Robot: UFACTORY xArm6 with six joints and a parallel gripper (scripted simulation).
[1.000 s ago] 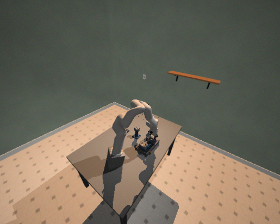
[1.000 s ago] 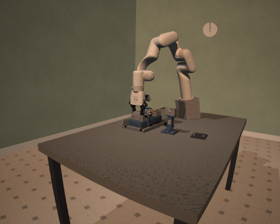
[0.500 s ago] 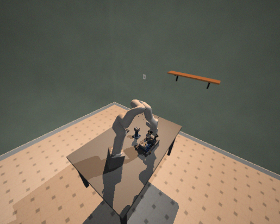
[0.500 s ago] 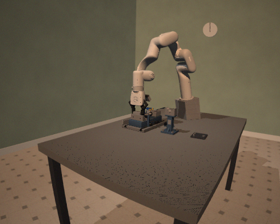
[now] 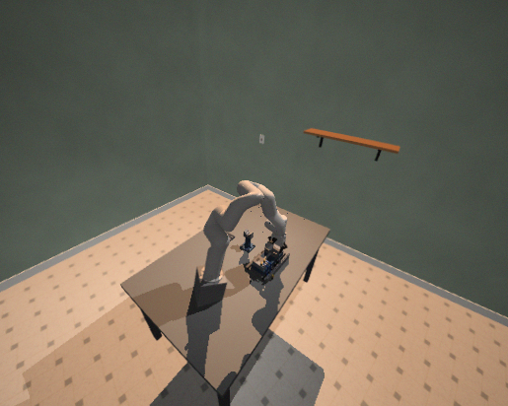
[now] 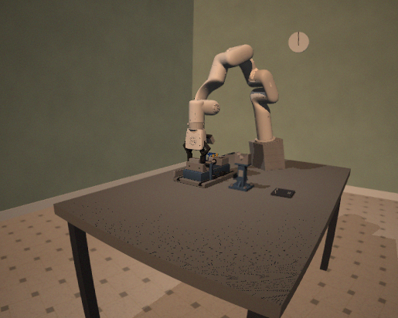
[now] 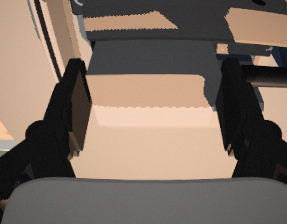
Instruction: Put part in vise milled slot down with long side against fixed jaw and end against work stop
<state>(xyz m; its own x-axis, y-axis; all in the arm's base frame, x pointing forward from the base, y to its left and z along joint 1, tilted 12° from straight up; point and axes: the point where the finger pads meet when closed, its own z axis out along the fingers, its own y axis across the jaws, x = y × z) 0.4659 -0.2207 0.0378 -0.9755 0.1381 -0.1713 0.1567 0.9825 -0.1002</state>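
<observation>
Now: the part 20 mm below my hand. Also, from my hand: air cylinder rod 80 mm behind, 30 mm to the left, 30 mm below; then work stop 10 mm ahead, 70 mm to the left, 20 mm below; then vise base rail 80 mm behind, 60 mm to the right, 70 mm below.
</observation>
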